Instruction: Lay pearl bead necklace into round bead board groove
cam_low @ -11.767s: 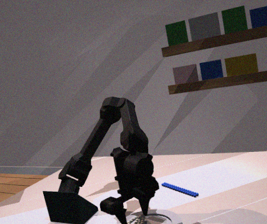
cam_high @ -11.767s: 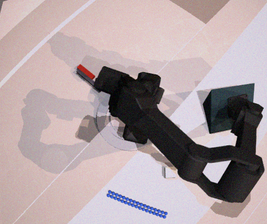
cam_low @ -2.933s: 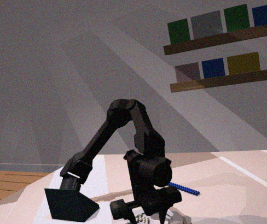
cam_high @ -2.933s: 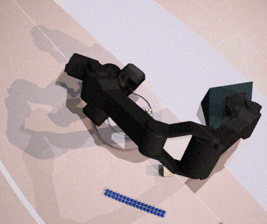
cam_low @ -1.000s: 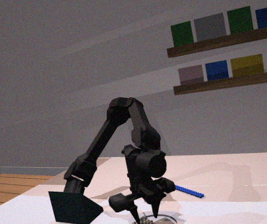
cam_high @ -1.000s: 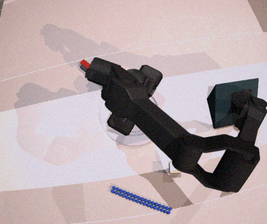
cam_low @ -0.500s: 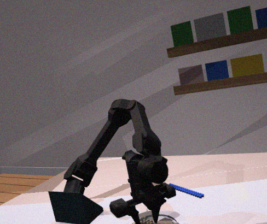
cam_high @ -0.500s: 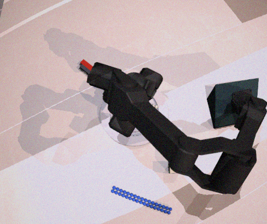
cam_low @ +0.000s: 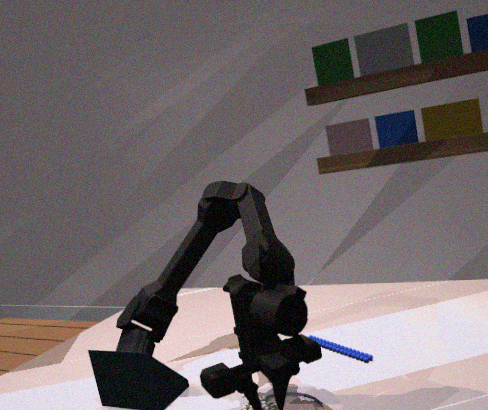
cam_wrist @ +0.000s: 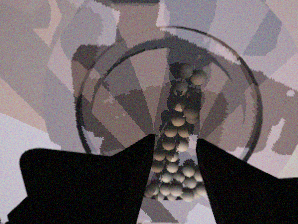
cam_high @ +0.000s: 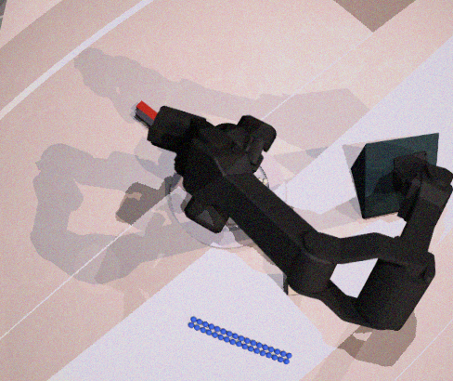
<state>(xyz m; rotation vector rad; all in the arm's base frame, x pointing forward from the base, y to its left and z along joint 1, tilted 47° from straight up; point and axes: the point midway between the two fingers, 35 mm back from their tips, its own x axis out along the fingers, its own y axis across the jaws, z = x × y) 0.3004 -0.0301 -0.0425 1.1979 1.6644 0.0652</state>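
Now: the round bead board 10 mm below my gripper tip and 10 mm ahead of it. Also, from my gripper tip: small beige cube: 190 mm to the left, 70 mm behind; grey block: 160 mm to the right, 120 mm ahead, 10 mm below.
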